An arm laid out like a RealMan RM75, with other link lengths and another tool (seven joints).
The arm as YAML. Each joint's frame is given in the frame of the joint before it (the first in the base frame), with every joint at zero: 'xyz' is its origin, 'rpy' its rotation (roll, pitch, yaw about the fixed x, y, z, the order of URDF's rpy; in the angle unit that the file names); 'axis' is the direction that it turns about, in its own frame. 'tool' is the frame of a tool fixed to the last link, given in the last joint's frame.
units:
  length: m
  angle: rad
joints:
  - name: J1
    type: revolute
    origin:
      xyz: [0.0, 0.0, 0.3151]
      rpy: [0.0, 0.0, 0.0]
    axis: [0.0, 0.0, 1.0]
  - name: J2
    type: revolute
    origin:
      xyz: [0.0, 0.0, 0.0]
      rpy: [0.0, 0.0, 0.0]
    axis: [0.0, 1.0, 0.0]
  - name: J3
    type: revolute
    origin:
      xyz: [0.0, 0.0, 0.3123]
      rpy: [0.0, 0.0, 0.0]
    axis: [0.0, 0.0, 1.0]
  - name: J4
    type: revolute
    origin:
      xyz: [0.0, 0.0, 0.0]
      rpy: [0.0, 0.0, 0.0]
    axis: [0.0, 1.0, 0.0]
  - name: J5
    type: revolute
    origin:
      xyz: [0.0, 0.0, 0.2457]
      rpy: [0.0, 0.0, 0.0]
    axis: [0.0, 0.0, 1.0]
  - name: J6
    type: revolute
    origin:
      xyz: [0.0, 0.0, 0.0]
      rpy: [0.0, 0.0, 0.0]
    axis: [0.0, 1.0, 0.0]
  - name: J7
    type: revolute
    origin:
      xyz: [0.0, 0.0, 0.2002]
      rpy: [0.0, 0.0, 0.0]
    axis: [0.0, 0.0, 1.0]
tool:
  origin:
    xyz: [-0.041, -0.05, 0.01]
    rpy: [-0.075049, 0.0, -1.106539]
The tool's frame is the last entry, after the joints.
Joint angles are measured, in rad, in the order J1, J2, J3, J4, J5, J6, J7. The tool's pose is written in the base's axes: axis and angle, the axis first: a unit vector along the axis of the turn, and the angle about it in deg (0 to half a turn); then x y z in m. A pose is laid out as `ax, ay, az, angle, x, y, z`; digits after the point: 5 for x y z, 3 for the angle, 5 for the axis.
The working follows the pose.
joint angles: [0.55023 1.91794 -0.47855 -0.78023 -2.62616 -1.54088 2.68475]
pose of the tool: -0.94417, 0.32778, -0.03317, 162.674, 0.49094, 0.42727, 0.11989
Where each joint sits with the arm in this pose, in the base's axes (m; each line is computed from the numbers above, not from the rounded line before):
J1: 0.0000 0.0000 0.3151
J2: 0.0000 0.0000 0.3151
J3: 0.2503 0.1536 0.2089
J4: 0.2503 0.1536 0.2089
J5: 0.3932 0.3346 0.2937
J6: 0.3932 0.3346 0.2937
J7: 0.4338 0.3976 0.1081
the tool: 0.4909 0.4273 0.1199

